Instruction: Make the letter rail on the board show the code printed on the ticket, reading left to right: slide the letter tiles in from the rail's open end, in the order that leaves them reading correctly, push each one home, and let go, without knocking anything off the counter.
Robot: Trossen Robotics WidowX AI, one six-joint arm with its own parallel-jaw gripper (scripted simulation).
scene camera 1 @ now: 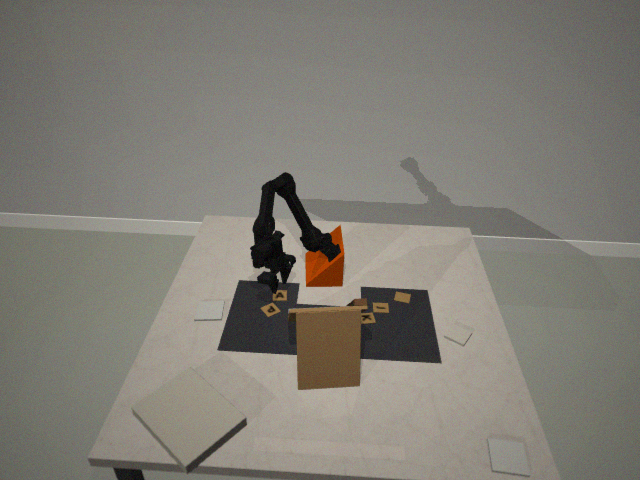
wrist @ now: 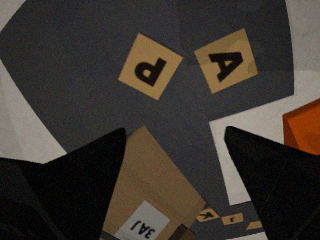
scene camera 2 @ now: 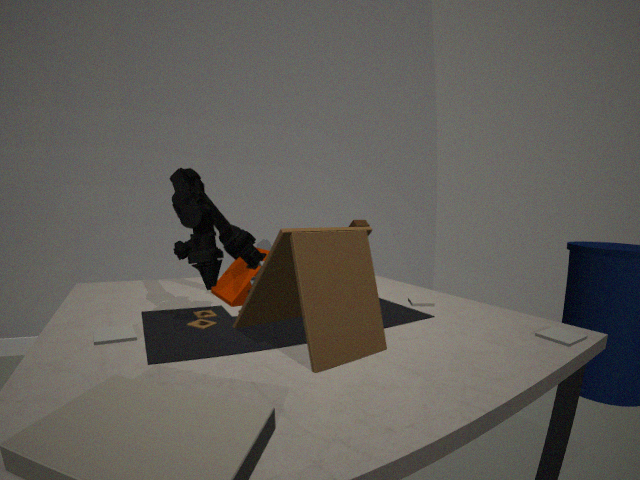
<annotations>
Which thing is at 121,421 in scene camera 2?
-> A thick white slab.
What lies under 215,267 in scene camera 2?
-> My gripper.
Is my gripper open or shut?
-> Open.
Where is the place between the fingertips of my gripper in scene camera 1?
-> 279,288
</annotations>
